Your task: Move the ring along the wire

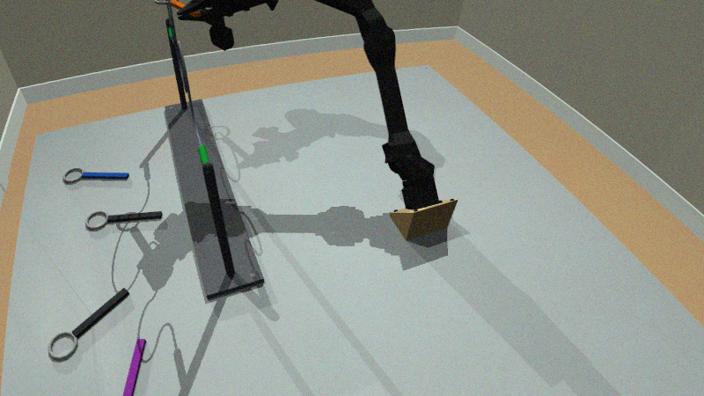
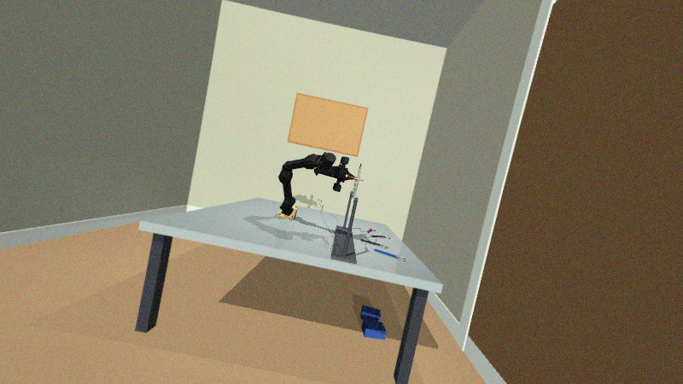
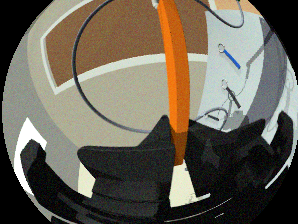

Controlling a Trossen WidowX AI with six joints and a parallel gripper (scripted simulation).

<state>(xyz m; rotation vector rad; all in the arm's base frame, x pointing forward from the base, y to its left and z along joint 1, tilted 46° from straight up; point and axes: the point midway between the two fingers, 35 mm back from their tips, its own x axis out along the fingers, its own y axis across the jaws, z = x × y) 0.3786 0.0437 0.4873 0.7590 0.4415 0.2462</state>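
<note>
Right now my gripper tip is 10 mm short of the ring with orange handle and 80 mm to the left of it. Also, from my gripper tip: blue-handled ring: 280 mm ahead, 360 mm below.
</note>
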